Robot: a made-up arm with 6 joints. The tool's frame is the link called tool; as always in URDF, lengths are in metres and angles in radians.
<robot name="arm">
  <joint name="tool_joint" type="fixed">
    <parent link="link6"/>
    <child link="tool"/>
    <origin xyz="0 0 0" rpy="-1.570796 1.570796 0"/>
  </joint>
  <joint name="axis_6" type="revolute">
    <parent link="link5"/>
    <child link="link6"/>
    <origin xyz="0 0 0.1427" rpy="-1.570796 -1.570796 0"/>
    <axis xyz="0 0 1"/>
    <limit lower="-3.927" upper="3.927"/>
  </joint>
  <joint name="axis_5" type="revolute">
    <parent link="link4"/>
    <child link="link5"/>
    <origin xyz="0 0 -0.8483" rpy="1.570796 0 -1.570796"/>
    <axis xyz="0 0 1"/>
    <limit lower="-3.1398" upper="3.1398"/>
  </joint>
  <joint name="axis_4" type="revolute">
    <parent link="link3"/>
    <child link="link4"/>
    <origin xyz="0 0 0" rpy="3.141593 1.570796 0"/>
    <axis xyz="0 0 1"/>
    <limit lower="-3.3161" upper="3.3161"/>
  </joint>
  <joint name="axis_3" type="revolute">
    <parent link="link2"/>
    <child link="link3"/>
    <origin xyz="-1.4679 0 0" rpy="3.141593 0 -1.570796"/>
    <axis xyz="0 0 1"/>
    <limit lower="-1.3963" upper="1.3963"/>
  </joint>
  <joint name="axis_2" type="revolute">
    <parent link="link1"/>
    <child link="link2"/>
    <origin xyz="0 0 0" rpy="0 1.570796 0"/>
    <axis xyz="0 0 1"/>
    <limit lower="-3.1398" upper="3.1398"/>
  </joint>
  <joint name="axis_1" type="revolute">
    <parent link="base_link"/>
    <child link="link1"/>
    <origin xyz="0 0 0.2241" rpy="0 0 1.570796"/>
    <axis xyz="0 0 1"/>
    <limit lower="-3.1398" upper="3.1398"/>
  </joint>
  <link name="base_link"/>
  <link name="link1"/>
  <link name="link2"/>
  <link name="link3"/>
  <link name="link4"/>
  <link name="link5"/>
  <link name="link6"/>
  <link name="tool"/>
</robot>
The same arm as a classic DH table. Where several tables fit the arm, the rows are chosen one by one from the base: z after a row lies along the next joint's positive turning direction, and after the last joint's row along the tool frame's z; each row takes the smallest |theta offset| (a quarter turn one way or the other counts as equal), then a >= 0, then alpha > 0; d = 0 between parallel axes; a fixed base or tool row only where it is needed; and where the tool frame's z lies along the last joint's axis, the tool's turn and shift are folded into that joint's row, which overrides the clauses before.
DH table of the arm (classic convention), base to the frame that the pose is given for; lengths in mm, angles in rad. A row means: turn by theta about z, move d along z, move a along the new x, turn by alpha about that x. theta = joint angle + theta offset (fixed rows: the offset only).
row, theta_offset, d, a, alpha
axis_1, 0.0000, 224.1, 0.0, -1.5708
axis_2, -1.5708, 0.0, 1467.9, 3.1416
axis_3, 0.0000, 0.0, 0.0, -1.5708
axis_4, 0.0000, -848.3, 0.0, 1.5708
axis_5, 0.0000, 142.7, 0.0, -1.5708
axis_6, 1.5708, 0.0, 0.0, 1.5708
tool (fixed), -1.5708, 0.0, 0.0, 0.0000
Joint limits (rad, base to tool): -3.1398..3.1398 -3.1398..3.1398 -1.3963..1.3963 -3.3161..3.3161 -3.1398..3.1398 -3.9270..3.9270

